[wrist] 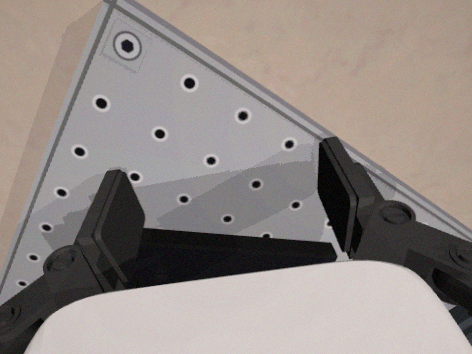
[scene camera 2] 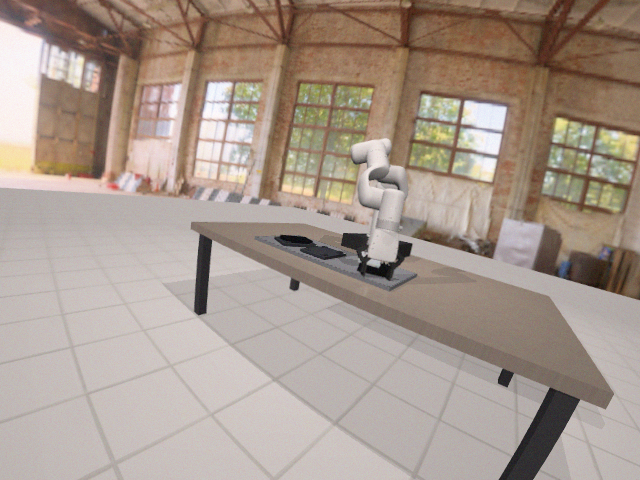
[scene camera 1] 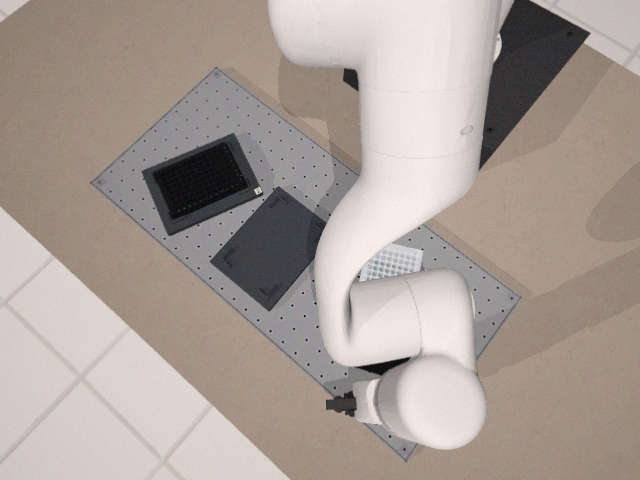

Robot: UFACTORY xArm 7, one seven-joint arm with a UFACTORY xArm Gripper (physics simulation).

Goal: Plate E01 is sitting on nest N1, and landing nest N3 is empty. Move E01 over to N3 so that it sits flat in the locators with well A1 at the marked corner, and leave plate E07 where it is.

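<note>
Plate E01 (scene camera 1: 391, 261), pale with round wells, partly shows behind the arm in scene camera 1; whether it lies flat or tilted cannot be told. Black nest N1 (scene camera 1: 381, 365) (wrist: 240, 255) is mostly hidden by the arm and gripper. The empty dark grey nest, N3 (scene camera 1: 268, 248) (scene camera 2: 323, 252), has corner locators and lies in the middle of the perforated board. Black plate E07 (scene camera 1: 201, 180) (scene camera 2: 294, 239) sits on the far-left nest. My gripper (scene camera 2: 376, 271) (wrist: 225, 179) is open over N1's outer end, its fingers wide apart with nothing between the pads. E01 does not show in the wrist view.
The perforated grey board (scene camera 1: 305, 330) (wrist: 165, 80) bears the nests on the brown table (scene camera 1: 584, 330) (scene camera 2: 465, 320). E07's nest (scene camera 1: 173, 227) has a white label at one corner and is close to N3. The black base plate (scene camera 1: 537, 67) is under the arm.
</note>
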